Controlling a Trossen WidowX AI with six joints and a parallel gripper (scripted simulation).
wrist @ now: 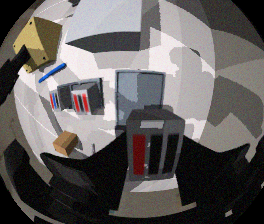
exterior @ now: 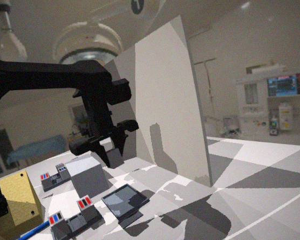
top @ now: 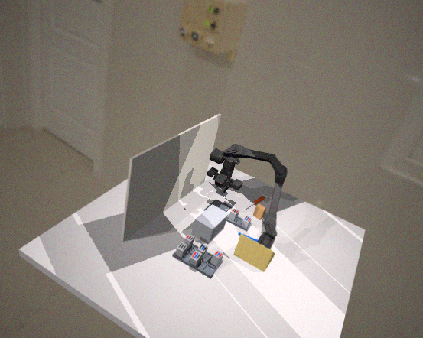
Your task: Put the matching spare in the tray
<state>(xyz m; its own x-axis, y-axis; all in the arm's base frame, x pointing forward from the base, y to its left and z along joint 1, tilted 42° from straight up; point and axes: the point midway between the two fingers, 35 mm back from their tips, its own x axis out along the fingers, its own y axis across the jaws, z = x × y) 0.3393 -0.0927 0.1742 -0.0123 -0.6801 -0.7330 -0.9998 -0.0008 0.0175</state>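
The tray is 10 mm behind my gripper tip and 120 mm below it. The rest, counted from my gripper tip: spare: 30 mm above; then grey box: 50 mm behind, 200 mm to the left, 70 mm below; then holder: 150 mm behind, 20 mm to the left, 110 mm below.
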